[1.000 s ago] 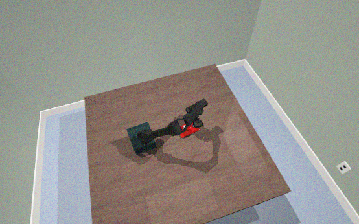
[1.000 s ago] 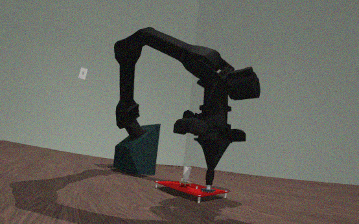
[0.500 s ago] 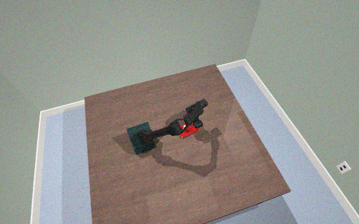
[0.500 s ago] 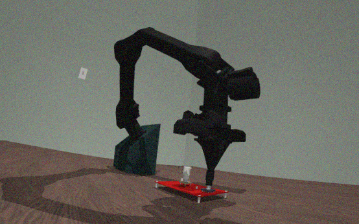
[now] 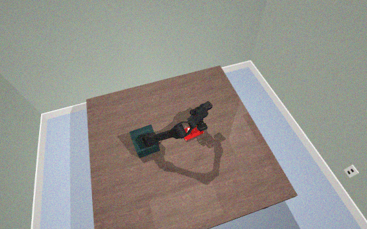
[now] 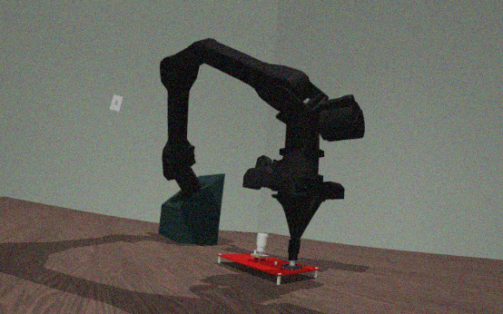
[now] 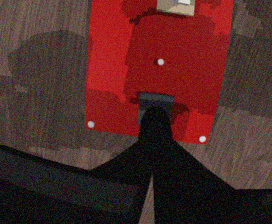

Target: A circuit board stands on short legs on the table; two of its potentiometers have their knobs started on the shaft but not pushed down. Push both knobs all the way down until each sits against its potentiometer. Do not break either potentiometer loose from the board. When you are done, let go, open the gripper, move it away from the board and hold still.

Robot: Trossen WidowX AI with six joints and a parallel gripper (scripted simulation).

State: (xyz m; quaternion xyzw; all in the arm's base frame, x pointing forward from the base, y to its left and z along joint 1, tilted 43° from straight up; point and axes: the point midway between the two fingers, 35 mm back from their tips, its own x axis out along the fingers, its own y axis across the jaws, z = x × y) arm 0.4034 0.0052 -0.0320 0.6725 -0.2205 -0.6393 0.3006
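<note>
My gripper tip is now 2 cm above the black knob. Also, from my gripper tip: white knob 8 cm behind, 1 cm to the right, 1 cm below.
</note>
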